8 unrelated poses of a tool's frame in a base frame.
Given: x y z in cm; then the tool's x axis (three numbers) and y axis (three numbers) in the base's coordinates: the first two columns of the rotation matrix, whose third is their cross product.
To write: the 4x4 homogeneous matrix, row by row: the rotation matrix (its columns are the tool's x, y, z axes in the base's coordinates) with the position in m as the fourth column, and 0 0 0 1 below. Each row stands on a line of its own. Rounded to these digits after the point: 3 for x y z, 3 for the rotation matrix.
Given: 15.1 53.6 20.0 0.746 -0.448 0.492 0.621 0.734 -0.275
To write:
0.746 0.621 -0.238 0.151
-0.448 0.734 0.511 0.536
0.492 -0.275 0.826 0.200
0 0 0 1

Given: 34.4 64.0 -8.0 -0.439 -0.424 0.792 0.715 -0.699 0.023
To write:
-0.439 0.715 0.544 0.344
-0.424 -0.699 0.576 0.640
0.792 0.023 0.610 -0.080
0 0 0 1

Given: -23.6 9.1 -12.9 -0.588 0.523 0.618 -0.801 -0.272 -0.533
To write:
-0.588 -0.801 -0.111 -0.236
0.523 -0.272 -0.808 0.091
0.618 -0.533 0.579 -0.129
0 0 0 1

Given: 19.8 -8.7 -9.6 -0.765 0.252 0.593 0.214 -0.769 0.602
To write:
-0.765 0.214 0.608 0.198
0.252 -0.769 0.587 -0.087
0.593 0.602 0.534 -0.096
0 0 0 1

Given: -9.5 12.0 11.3 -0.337 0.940 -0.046 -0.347 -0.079 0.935
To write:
-0.337 -0.347 0.875 -0.095
0.940 -0.079 0.331 0.120
-0.046 0.935 0.353 0.113
0 0 0 1

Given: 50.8 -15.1 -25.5 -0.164 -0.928 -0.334 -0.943 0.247 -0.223
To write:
-0.164 -0.943 0.289 0.508
-0.928 0.247 0.278 -0.151
-0.334 -0.223 -0.916 -0.255
0 0 0 1

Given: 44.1 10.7 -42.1 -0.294 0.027 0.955 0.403 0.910 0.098
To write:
-0.294 0.403 -0.866 0.441
0.027 0.910 0.414 0.107
0.955 0.098 -0.278 -0.421
0 0 0 1

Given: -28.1 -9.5 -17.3 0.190 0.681 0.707 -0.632 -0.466 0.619
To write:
0.190 -0.632 0.751 -0.281
0.681 -0.466 -0.564 -0.095
0.707 0.619 0.342 -0.173
0 0 0 1

